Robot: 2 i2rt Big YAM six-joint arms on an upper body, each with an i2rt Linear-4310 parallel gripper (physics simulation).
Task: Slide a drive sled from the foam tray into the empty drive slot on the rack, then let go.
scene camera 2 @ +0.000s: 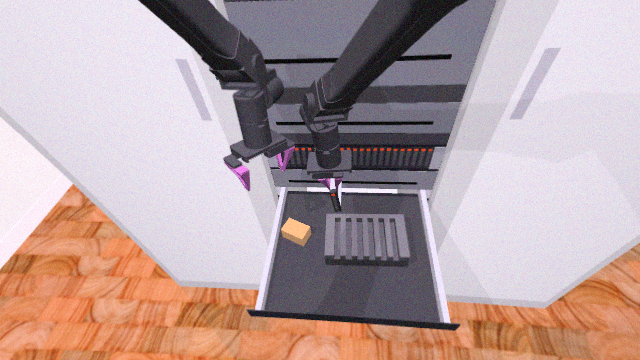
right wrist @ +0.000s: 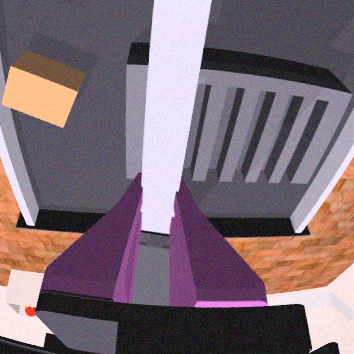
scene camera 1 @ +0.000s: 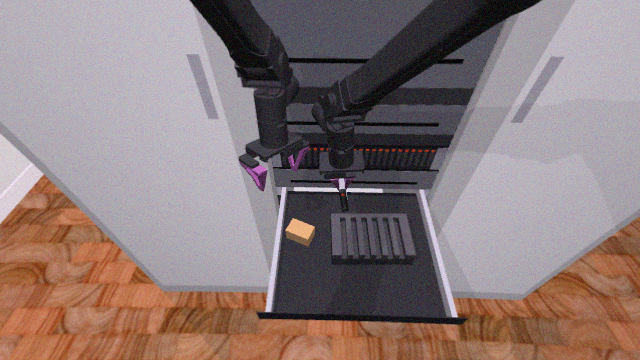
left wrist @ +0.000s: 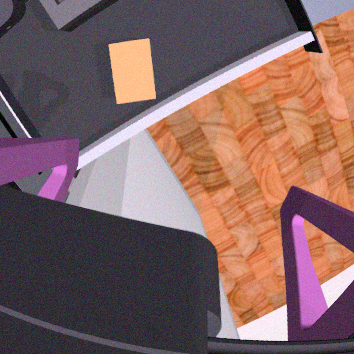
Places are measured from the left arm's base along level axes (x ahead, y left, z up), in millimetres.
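Pixels of known places: left gripper, fingertip midpoint: (scene camera 2: pixel 266 179) (scene camera 1: pixel 278 179) (left wrist: pixel 185 174); right gripper, fingertip midpoint: (scene camera 2: pixel 333 188) (right wrist: pixel 158 182) (scene camera 1: pixel 342 188).
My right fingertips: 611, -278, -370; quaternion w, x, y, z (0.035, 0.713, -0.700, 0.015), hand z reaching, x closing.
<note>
Ahead of a thing's pixels: the offset from my right fingertips to its top centre, as dx, dy, dz. "spot": to the spot under its first point.
The drive sled @(+29, -4, +20) (scene camera 1: pixel 344 201) (scene camera 2: pixel 336 201) (right wrist: pixel 175 100) is a long pale bar with a dark end that has a red mark. My right gripper (scene camera 1: pixel 342 182) (scene camera 2: pixel 330 183) (right wrist: pixel 158 182) is shut on it, in front of the rack and above the back of the drawer. The grey foam tray @(-56, -84, -120) (scene camera 1: pixel 336 240) (scene camera 2: pixel 330 240) (right wrist: pixel 133 125) lies below, its visible slots empty. The rack @(spot: +116, -182, -78) (scene camera 1: pixel 400 176) (scene camera 2: pixel 400 176) holds a row of red-topped drives; the arms hide part of the row, and I cannot make out the empty slot. My left gripper (scene camera 1: pixel 279 179) (scene camera 2: pixel 266 179) (left wrist: pixel 185 174) is open and empty, left of the right one.
An orange block @(-36, +111, -135) (scene camera 1: pixel 300 232) (scene camera 2: pixel 296 231) (left wrist: pixel 132 71) (right wrist: pixel 40 95) lies in the pulled-out drawer @(spot: -91, -264, -142) (scene camera 1: pixel 438 250) (scene camera 2: pixel 437 270), left of the tray in the scene views. Pale doors (scene camera 1: pixel 125 150) (scene camera 1: pixel 575 175) flank the rack. The two grippers are close together.
</note>
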